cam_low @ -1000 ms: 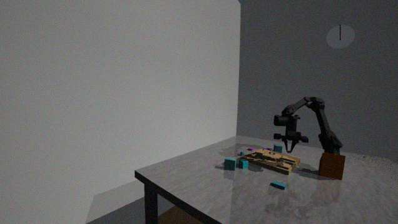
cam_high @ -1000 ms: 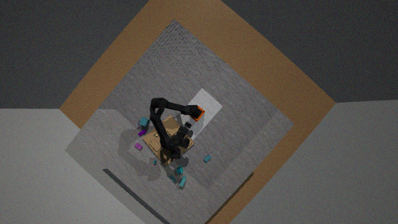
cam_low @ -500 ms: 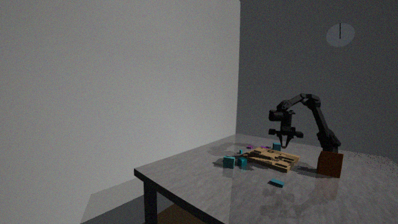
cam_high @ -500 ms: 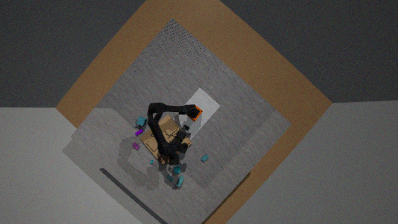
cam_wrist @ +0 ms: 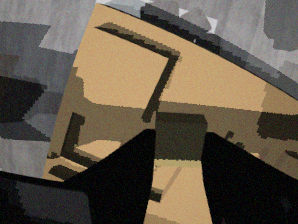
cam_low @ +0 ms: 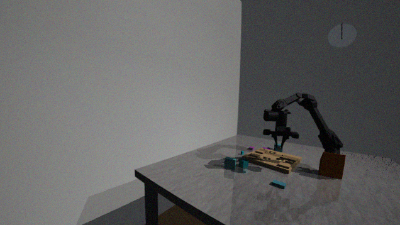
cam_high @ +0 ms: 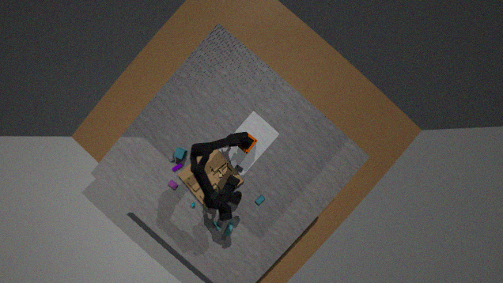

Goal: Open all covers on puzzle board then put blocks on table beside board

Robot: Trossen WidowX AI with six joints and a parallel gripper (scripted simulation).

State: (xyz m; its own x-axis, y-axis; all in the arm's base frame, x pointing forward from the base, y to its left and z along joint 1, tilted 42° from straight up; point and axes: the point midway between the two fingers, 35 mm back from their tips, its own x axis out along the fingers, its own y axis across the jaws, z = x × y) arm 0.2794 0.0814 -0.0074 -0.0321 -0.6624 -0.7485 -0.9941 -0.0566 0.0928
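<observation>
My gripper tip is now 110 mm to the left of the tan puzzle board, 100 mm above it and 50 mm short of it. From my gripper tip the other things lie so: flat teal block (210 mm to the left, 110 mm below, 30 mm behind).
</observation>
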